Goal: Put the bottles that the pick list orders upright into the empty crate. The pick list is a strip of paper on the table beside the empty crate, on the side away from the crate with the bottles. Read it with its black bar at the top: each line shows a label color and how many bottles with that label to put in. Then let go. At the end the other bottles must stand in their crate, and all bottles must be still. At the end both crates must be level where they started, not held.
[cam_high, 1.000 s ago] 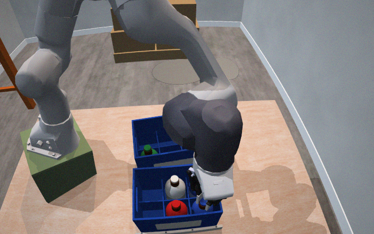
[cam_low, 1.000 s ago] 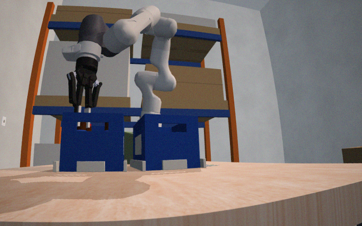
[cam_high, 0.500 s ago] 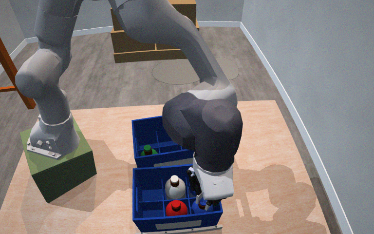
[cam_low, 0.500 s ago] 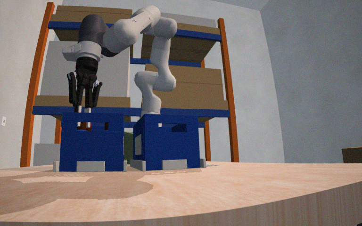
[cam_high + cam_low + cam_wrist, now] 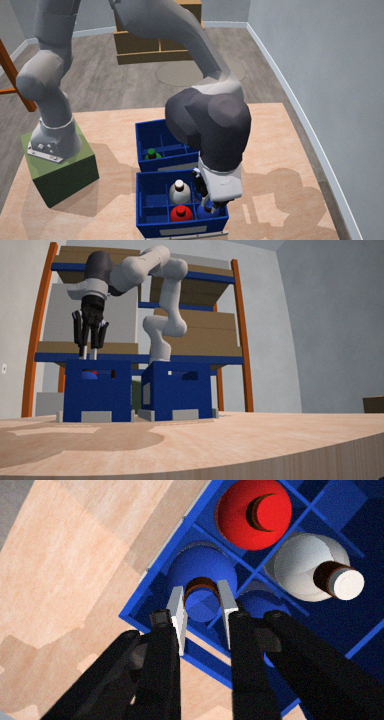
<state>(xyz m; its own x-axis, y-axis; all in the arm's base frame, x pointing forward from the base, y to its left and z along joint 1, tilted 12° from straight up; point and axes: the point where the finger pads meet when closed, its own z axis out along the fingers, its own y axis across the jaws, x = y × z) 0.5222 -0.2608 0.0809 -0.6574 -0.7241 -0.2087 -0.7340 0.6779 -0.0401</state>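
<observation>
Now: the red bottle 9 cm behind my hand and 10 cm below it. Round my hand: green-labelled bottle 18 cm behind, 22 cm to the left, 10 cm below; then blue bottle 9 cm to the left, 10 cm below; then white bottle 9 cm behind, 9 cm to the left, 10 cm below.
</observation>
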